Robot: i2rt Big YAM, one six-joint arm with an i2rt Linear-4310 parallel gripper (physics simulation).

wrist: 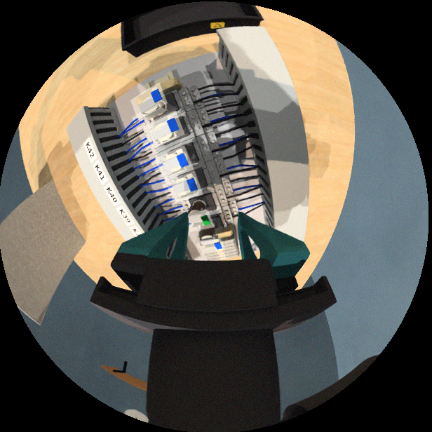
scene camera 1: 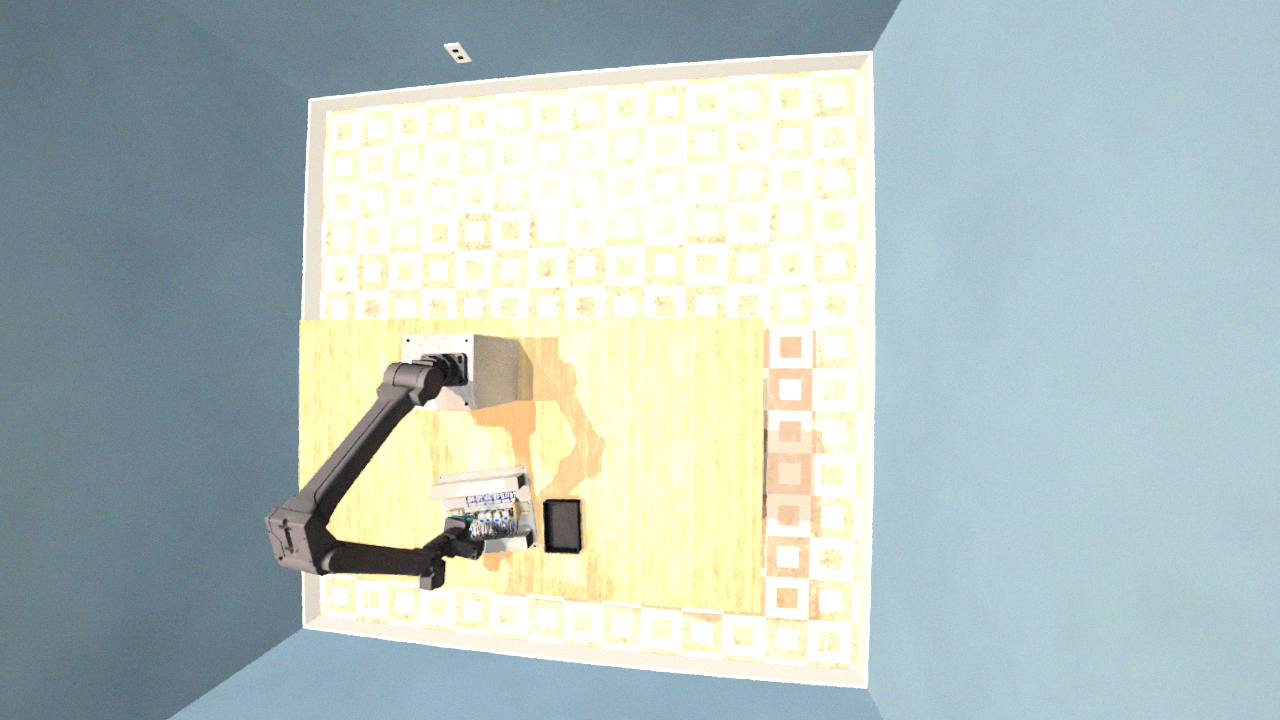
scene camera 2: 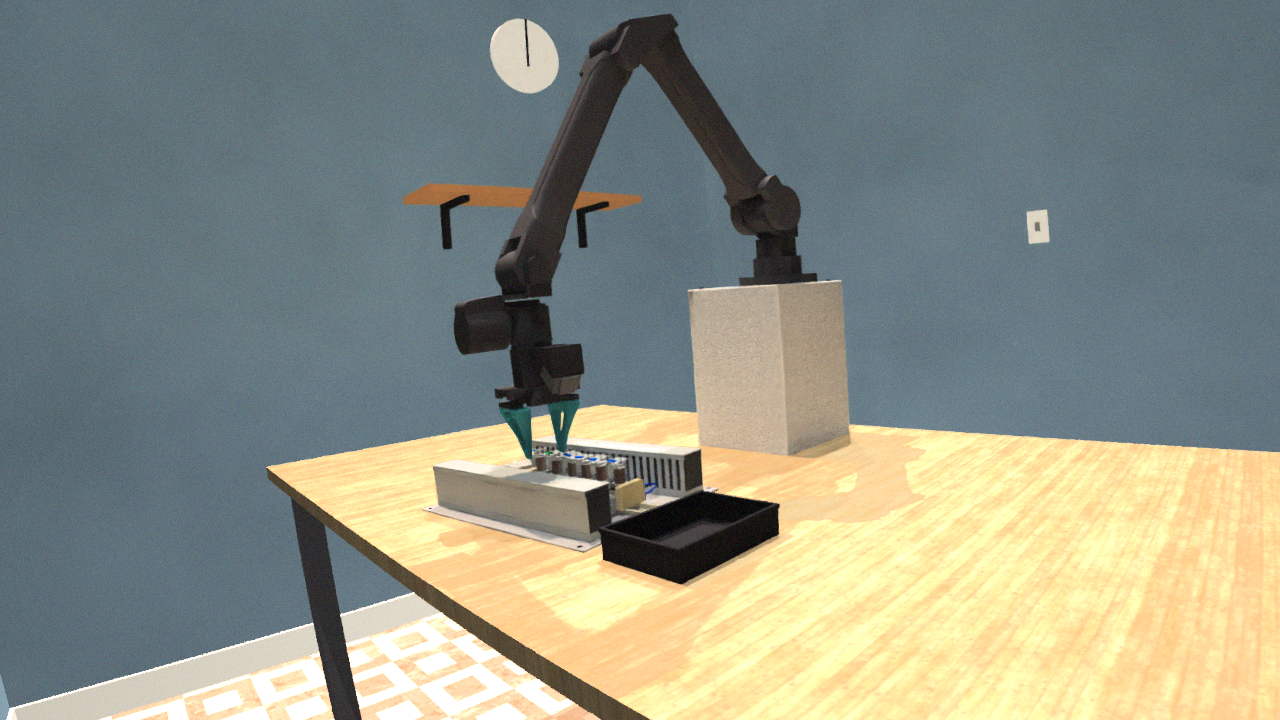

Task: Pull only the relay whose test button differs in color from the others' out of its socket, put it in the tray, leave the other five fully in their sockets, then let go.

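Frame: origin at the arm's base, x ahead, y left, z up, level; centimetres.
Seen in the pictures: gripper, fingertip midpoint: (scene camera 1: 471, 523) (scene camera 2: 545, 455); arm's base, link origin: (scene camera 1: 445, 369) (scene camera 2: 778, 284).
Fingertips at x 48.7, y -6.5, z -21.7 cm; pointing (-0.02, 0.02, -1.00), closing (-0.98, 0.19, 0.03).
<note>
Pixels of each thing's middle, then the offset from my fingertips to it. Level surfaces: height alone.
- black tray, body centre: (scene camera 2: 692, 531) (scene camera 1: 562, 525) dz -5.0, dx +1.9, dy +28.1 cm
- beige end block, body centre: (scene camera 2: 630, 494) (scene camera 1: 516, 510) dz -4.2, dx -3.0, dy +13.3 cm
- table, surface height: dz -6.7 cm
The relay with the green test button (wrist: 206, 220) sits in the row in the wrist view, close in front of and between the fingertips. Relays with blue buttons stand on both sides of it: one (wrist: 218, 245) nearer the gripper body, and several others (wrist: 182, 160) leading toward the tray. All six appear seated, though their bases are partly hidden. My gripper (wrist: 212, 217) (scene camera 2: 545, 453) is partly open and empty, its teal fingers pointing down at the far end of the relay row, one finger on either side of the green-button relay. The black tray (scene camera 1: 562, 525) (scene camera 2: 640, 550) (wrist: 175, 36) is empty.
Two wire ducts flank the relays: a pale one (scene camera 2: 514, 497) (wrist: 285, 120) and a slotted one (scene camera 2: 666, 465) with K labels. A beige end block (scene camera 2: 629, 493) stands at the tray end of the row. The arm's pedestal (scene camera 2: 738, 367) stands behind on the table (scene camera 2: 984, 555).
</note>
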